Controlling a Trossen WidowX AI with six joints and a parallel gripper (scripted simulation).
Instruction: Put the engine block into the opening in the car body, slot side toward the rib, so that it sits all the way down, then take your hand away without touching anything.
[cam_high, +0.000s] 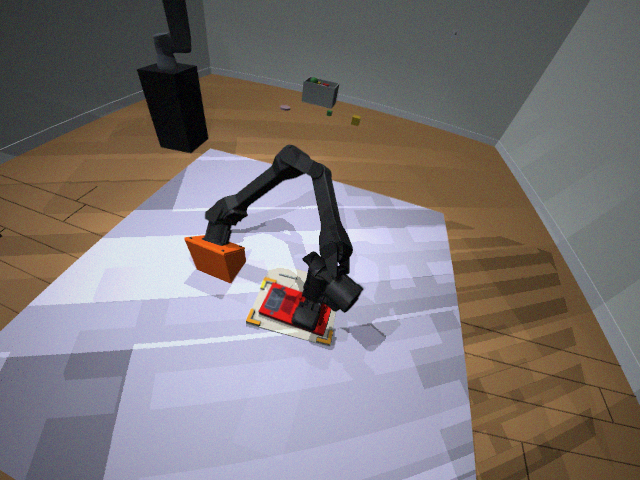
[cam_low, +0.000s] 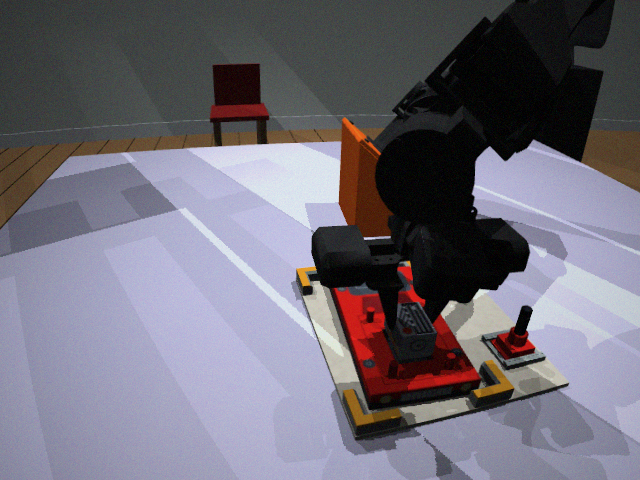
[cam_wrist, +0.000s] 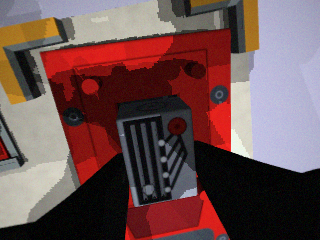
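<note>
The grey engine block lies 1 cm below my gripper tip. Round my gripper tip: black post 3 cm ahead, 12 cm to the left, 1 cm below.
</note>
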